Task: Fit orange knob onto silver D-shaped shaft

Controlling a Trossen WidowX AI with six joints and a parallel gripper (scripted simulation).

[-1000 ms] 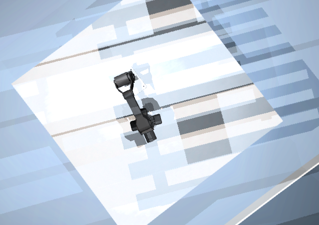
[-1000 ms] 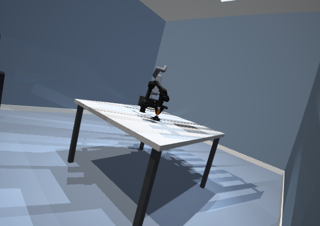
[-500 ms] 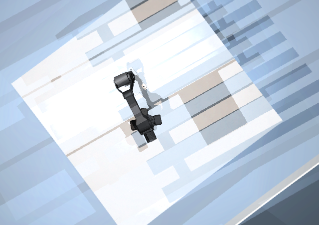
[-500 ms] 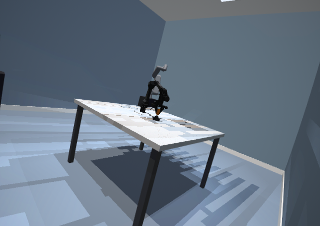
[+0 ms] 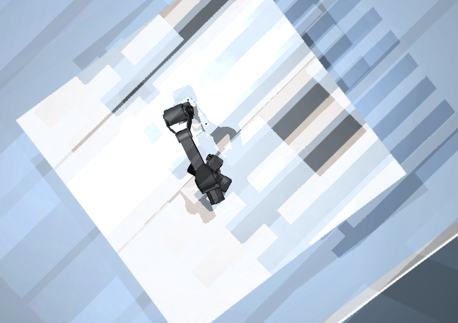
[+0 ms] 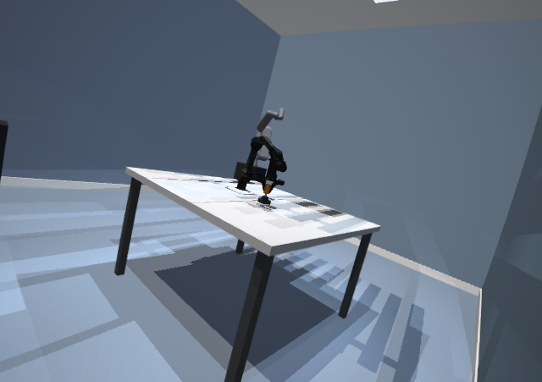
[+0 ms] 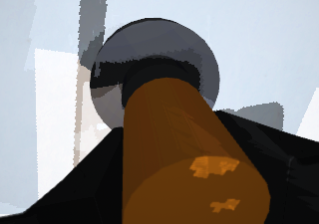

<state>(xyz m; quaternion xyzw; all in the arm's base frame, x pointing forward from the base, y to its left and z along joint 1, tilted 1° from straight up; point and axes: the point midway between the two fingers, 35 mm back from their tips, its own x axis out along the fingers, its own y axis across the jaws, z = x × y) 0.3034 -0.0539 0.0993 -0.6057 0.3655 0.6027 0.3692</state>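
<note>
The orange knob is 3 cm above my gripper tip. Round my gripper tip: dark round pedestal (4 cm below).
</note>
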